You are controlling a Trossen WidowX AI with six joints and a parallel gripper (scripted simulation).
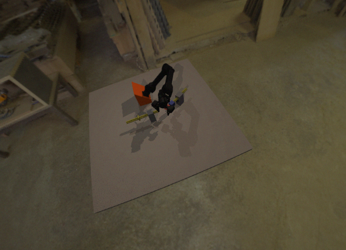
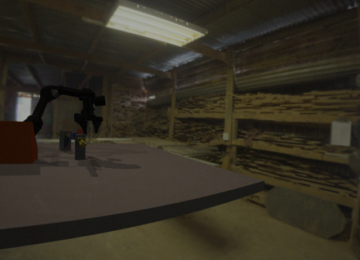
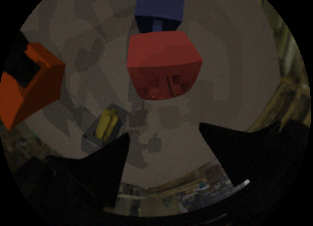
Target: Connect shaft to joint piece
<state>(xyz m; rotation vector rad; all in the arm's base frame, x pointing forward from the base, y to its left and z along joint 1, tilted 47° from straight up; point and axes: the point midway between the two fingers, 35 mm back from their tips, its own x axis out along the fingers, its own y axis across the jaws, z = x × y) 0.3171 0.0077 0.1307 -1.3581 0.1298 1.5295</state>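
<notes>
Right now my gripper tip is 5 cm to the right of the red square joint piece and 5 cm past it.
</notes>
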